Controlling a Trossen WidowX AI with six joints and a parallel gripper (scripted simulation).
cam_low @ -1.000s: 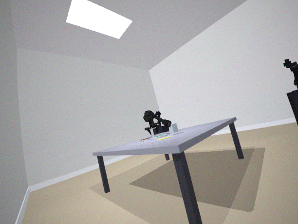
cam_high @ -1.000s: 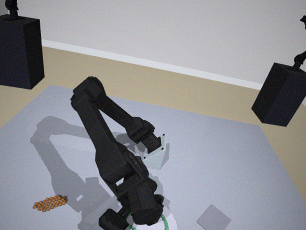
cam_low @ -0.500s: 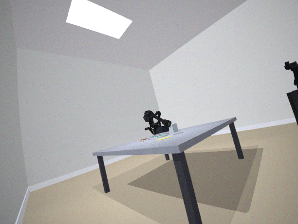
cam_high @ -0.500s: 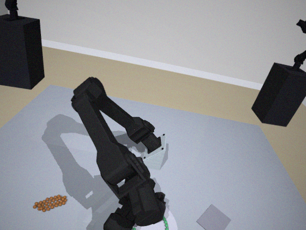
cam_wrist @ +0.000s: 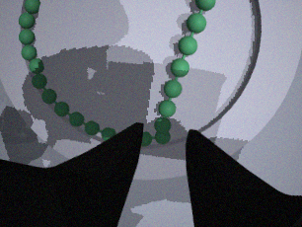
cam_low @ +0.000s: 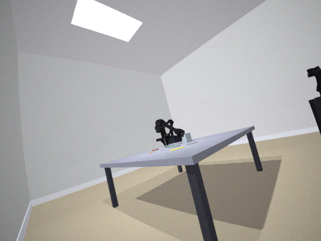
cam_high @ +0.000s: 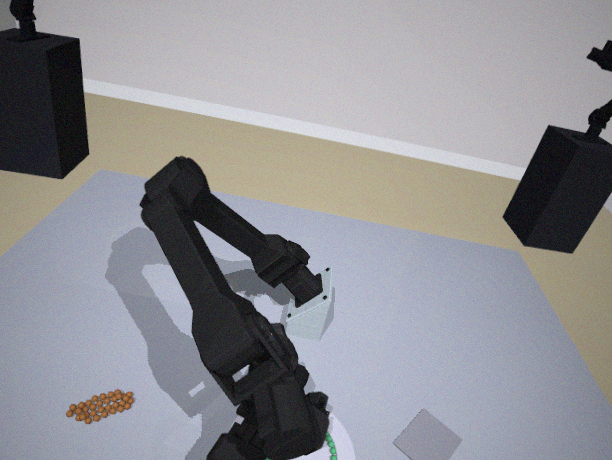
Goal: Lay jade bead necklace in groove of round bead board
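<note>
Right now my gripper tip is 50 mm to the right of the round bead board and 20 mm above it. From my gripper tip the other things lie so: yellow strip (190 mm ahead, 280 mm to the left, 30 mm below); then flat grey square (50 mm behind, 290 mm to the left, 30 mm below).
</note>
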